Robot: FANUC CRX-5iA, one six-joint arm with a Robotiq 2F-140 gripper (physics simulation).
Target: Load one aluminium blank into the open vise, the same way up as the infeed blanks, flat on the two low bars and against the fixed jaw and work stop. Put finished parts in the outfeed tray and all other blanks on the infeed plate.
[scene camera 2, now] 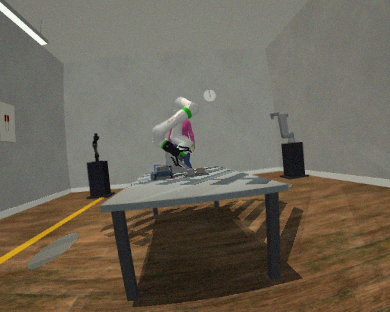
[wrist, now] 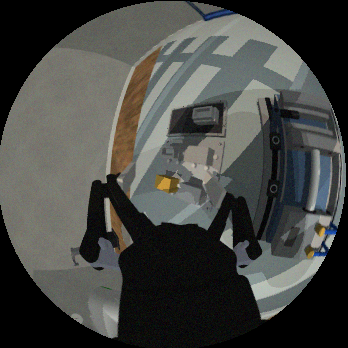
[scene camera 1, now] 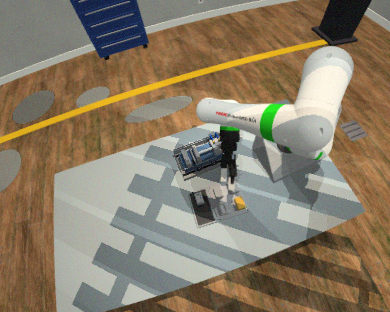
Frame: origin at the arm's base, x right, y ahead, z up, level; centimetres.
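Seen in the pictures: gripper, between the fingertips: [scene camera 2: 189, 161] [wrist: 170, 173] [scene camera 1: 226, 185].
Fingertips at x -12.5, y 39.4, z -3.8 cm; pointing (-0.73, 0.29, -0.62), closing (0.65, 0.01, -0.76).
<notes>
A point is followed by its place in that frame.
My gripper [scene camera 1: 228, 184] {x -12.5, y 39.4, z -3.8 cm} [wrist: 170, 173] {x -12.5, y 39.4, z -3.8 cm} is open and empty, its fingertips above the infeed plate [scene camera 1: 232, 216] {x -26.1, y 40.7, z -13.8 cm} [wrist: 219, 150] {x -7.9, y 45.8, z -13.8 cm}. In the wrist view, a grey blank [wrist: 171, 151] {x -20.8, y 44.1, z -11.7 cm} lies near the dark tray, and another grey piece [wrist: 192, 192] {x -11.0, y 35.5, z -10.2 cm} lies between the finger pads, partly hidden; the poses are blurred. A yellow block [scene camera 1: 240, 202] {x -21.3, y 34.9, z -10.2 cm} [wrist: 166, 183] {x -19.4, y 35.4, z -10.2 cm} sits at the plate's corner. The dark outfeed tray [scene camera 1: 204, 215] {x -21.3, y 54.3, z -14.0 cm} [wrist: 181, 123] {x -20.7, y 53.3, z -14.0 cm} holds a grey part [scene camera 1: 199, 198] {x -12.4, y 54.2, z -11.9 cm} [wrist: 205, 115] {x -10.9, y 53.2, z -10.4 cm}. The open vise [scene camera 1: 200, 156] {x 9.8, y 46.8, z -8.6 cm} [scene camera 2: 162, 172] {x 10.6, y 58.0, z -9.3 cm} [wrist: 305, 129] stands beside the plate; no blank shows between its jaws.
Blue fittings with yellow ends [wrist: 321, 230] stick out at the vise's end. The robot's base stands on a grey mount [scene camera 1: 274, 162] {x -7.8, y 10.4, z -6.2 cm} on the table [scene camera 1: 80, 200] {x 7.5, y 122.4, z -14.6 cm} [scene camera 2: 200, 194] {x -12.3, y 136.4, z -14.6 cm}. A blue cabinet [scene camera 1: 112, 25] and black pedestals [scene camera 2: 99, 179] [scene camera 2: 293, 159] stand away from the table.
</notes>
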